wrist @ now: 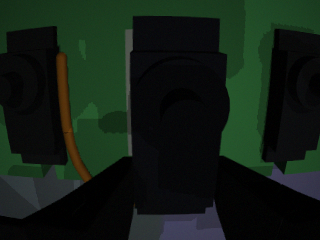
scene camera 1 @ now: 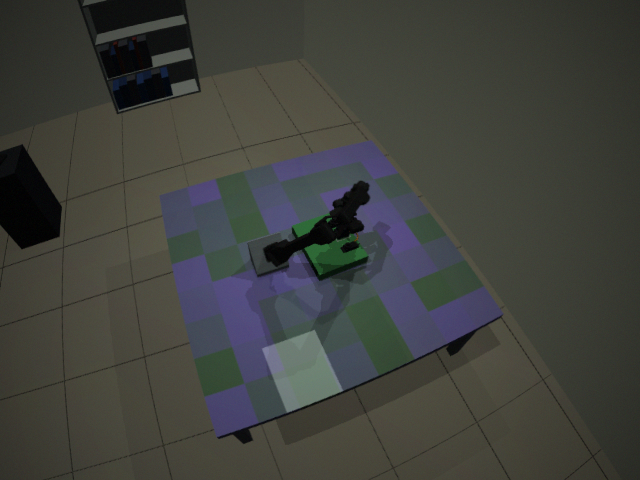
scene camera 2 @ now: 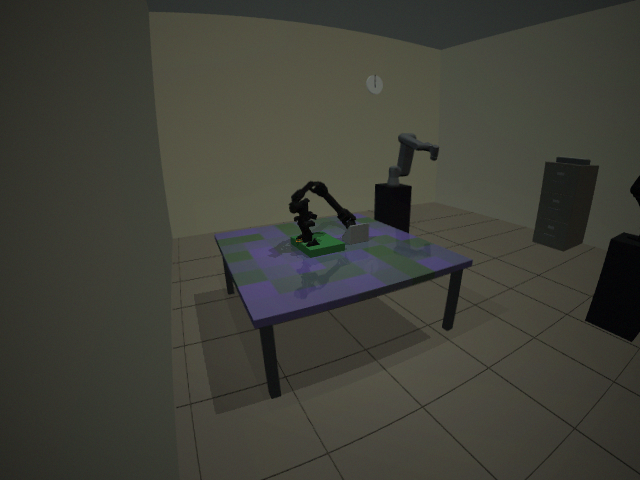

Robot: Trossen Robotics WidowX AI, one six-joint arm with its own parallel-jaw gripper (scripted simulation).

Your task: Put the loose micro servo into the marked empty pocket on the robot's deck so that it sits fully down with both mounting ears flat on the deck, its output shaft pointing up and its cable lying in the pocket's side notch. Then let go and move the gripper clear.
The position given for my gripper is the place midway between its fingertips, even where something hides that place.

Note:
In view: my gripper (wrist: 173,167), a black micro servo (wrist: 179,104) and a green deck (scene camera 1: 327,260).
The green deck is seen too in the wrist view (wrist: 253,29).

